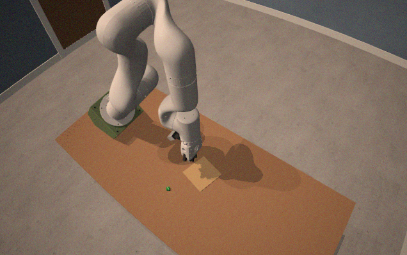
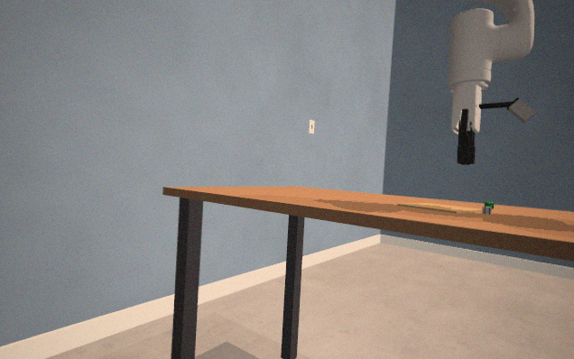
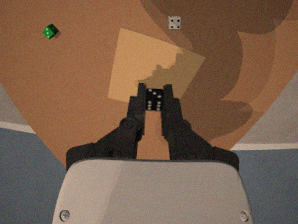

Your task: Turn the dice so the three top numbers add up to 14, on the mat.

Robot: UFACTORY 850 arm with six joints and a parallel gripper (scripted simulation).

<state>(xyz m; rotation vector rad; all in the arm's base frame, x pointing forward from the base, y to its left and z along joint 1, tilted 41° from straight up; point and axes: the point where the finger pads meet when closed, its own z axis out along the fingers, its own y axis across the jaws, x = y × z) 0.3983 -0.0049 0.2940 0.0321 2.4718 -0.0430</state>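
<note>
My gripper is now 5 cm short of the mat and 13 cm above it. Round my hand: white die (5 cm behind, 3 cm to the left, 12 cm below); then black die (1 cm below); then green die (5 cm behind, 16 cm to the right, 12 cm below).
</note>
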